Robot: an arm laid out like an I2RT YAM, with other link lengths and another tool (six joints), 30 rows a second.
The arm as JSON. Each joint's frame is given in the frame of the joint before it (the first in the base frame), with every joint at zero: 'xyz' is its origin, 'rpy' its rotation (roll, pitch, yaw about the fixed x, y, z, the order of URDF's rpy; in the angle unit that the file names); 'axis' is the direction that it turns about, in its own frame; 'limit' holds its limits. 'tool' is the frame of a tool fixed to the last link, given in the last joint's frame.
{
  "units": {
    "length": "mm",
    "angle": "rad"
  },
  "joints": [
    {
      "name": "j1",
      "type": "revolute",
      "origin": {
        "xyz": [
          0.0,
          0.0,
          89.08
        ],
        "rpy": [
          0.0,
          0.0,
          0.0
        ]
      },
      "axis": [
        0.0,
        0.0,
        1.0
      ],
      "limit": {
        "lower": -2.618,
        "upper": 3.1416
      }
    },
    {
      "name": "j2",
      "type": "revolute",
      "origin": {
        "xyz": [
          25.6,
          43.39,
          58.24
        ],
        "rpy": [
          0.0,
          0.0,
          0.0
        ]
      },
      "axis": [
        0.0,
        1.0,
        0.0
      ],
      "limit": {
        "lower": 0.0,
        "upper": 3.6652
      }
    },
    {
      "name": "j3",
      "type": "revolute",
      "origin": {
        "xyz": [
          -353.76,
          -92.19,
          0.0
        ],
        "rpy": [
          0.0,
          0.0,
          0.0
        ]
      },
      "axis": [
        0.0,
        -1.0,
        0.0
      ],
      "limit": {
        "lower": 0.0,
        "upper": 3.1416
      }
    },
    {
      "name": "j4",
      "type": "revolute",
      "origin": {
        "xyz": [
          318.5,
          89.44,
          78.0
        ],
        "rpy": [
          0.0,
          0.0,
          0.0
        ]
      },
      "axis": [
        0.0,
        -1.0,
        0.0
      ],
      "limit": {
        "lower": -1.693,
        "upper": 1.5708
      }
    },
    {
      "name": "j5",
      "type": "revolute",
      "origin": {
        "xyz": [
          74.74,
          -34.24,
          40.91
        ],
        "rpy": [
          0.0,
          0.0,
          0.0
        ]
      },
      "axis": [
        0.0,
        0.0,
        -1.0
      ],
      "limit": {
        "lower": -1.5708,
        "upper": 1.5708
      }
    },
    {
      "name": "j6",
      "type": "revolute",
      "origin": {
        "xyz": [
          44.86,
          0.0,
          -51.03
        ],
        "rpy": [
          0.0,
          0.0,
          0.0
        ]
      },
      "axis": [
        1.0,
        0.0,
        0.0
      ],
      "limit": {
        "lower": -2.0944,
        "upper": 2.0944
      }
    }
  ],
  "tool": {
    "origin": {
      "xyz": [
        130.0,
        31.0,
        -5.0
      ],
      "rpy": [
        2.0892,
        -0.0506,
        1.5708
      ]
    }
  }
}
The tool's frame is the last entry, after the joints.
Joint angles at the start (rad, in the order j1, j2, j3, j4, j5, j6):
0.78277 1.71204 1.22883 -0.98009 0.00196 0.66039
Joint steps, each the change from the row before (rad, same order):
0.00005 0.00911 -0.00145 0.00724 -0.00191 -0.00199
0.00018 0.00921 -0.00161 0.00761 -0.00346 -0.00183
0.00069 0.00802 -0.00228 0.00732 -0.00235 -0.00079
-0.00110 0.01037 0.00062 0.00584 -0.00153 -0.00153
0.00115 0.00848 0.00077 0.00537 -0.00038 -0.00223
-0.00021 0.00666 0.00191 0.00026 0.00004 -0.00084
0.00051 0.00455 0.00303 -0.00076 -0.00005 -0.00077
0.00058 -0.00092 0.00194 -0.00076 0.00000 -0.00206
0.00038 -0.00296 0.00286 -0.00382 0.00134 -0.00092
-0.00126 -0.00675 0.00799 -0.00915 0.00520 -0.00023
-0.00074 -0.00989 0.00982 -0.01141 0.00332 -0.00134
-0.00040 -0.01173 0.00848 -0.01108 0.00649 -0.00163
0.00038 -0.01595 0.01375 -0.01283 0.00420 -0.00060
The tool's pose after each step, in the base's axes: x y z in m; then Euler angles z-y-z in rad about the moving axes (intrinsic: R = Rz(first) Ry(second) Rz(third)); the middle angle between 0 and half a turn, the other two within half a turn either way. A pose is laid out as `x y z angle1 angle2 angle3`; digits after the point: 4 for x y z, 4 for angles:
0.2786 0.3251 0.1671 3.0750 2.6976 -1.7290
0.2792 0.3266 0.1631 3.0779 2.6930 -1.7284
0.2794 0.3279 0.1594 3.0811 2.6893 -1.7267
0.2808 0.3290 0.1556 3.0858 2.6857 -1.7222
0.2815 0.3306 0.1526 3.0925 2.6840 -1.7185
0.2821 0.3310 0.1505 3.0999 2.6811 -1.7109
0.2825 0.3318 0.1497 3.1046 2.6795 -1.7071
0.2826 0.3323 0.1507 3.1043 2.6811 -1.7103
0.2826 0.3322 0.1527 3.1045 2.6835 -1.7115
0.2839 0.3315 0.1578 3.1018 2.6911 -1.7128
0.2848 0.3311 0.1649 3.0942 2.6993 -1.7215
0.2855 0.3300 0.1721 3.0898 2.7103 -1.7269
0.2864 0.3301 0.1830 3.0686 2.7247 -1.7507

